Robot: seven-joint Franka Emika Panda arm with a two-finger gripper.
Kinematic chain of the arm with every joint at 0, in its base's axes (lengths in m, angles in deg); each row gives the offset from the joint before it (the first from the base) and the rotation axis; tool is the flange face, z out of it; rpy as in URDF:
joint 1: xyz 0 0 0.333 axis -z
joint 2: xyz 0 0 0 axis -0.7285 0.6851 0
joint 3: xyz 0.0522 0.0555 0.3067 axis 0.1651 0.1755 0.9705
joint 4: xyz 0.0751 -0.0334 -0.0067 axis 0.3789 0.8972 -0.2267
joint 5: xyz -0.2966 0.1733 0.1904 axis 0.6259 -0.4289 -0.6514
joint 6: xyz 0 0 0 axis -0.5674 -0.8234 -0.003
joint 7: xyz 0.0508 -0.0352 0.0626 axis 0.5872 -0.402 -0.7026
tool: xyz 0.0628 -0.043 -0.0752 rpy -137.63 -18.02 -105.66
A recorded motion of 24 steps. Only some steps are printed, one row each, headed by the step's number.
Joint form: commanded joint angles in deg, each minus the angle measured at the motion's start. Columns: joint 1, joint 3, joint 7, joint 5, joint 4, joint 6, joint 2.
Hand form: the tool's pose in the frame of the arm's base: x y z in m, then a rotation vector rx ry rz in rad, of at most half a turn. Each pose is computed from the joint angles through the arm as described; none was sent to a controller.
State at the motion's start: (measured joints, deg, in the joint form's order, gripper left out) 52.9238 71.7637 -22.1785 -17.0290 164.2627 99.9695 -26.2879
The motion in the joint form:
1: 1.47 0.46 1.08 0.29 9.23 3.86 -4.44
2: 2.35 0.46 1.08 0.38 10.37 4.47 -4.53
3: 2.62 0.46 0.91 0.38 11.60 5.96 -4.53
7: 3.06 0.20 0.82 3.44 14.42 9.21 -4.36
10: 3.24 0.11 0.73 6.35 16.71 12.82 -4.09
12: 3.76 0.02 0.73 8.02 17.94 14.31 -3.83
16: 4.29 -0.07 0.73 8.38 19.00 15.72 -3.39
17: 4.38 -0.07 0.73 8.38 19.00 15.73 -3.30
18: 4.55 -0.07 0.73 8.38 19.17 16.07 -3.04
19: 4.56 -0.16 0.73 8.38 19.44 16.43 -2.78
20: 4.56 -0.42 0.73 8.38 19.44 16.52 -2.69
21: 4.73 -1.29 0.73 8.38 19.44 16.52 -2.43
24: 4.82 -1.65 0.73 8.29 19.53 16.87 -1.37
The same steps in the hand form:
1: 0.4583 -0.0451 0.5345 2.8219 -1.2691 -0.0912
2: 0.4559 -0.0522 0.5266 2.8090 -1.2885 -0.1022
3: 0.4556 -0.0544 0.5186 2.8099 -1.2912 -0.0959
7: 0.4539 -0.0643 0.4988 2.7734 -1.2638 -0.0658
10: 0.4543 -0.0699 0.4833 2.7506 -1.2232 -0.0185
12: 0.4531 -0.0765 0.4736 2.7305 -1.2089 -0.0082
16: 0.4524 -0.0815 0.4635 2.7240 -1.2137 -0.0101
17: 0.4525 -0.0822 0.4627 2.7229 -1.2155 -0.0123
18: 0.4530 -0.0836 0.4598 2.7217 -1.2182 -0.0151
19: 0.4531 -0.0844 0.4560 2.7215 -1.2190 -0.0200
20: 0.4531 -0.0865 0.4554 2.7202 -1.2252 -0.0210
21: 0.4519 -0.0951 0.4533 2.7121 -1.2497 -0.0310
24: 0.4536 -0.0990 0.4444 2.7078 -1.2582 -0.0534

